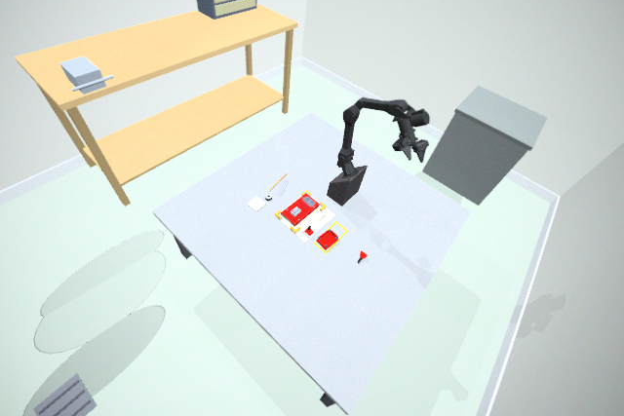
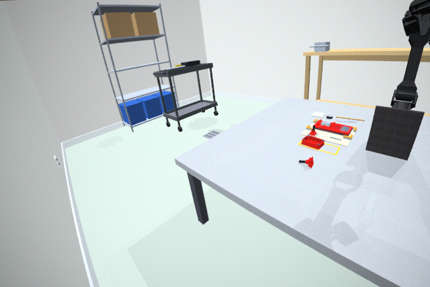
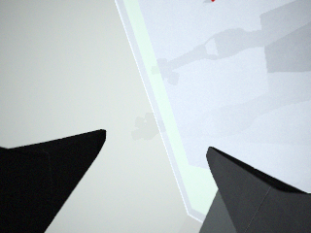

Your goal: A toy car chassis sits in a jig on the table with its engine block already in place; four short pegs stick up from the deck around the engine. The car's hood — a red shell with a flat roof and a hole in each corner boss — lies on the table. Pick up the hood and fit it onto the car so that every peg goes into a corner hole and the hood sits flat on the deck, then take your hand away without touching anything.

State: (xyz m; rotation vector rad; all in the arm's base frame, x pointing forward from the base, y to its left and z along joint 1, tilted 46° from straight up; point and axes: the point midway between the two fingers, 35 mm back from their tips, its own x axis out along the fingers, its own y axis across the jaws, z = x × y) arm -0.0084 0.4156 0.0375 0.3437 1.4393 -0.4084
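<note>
The red hood is 34 cm ahead of my gripper tip, 15 cm to the right of it and 46 cm below it. From my gripper tip the other things lie so: wooden stick 24 cm ahead, 61 cm to the right, 47 cm below; grey engine block 34 cm ahead, 37 cm to the right, 45 cm below; grey holder 37 cm ahead, 25 cm to the right, 44 cm below.
</note>
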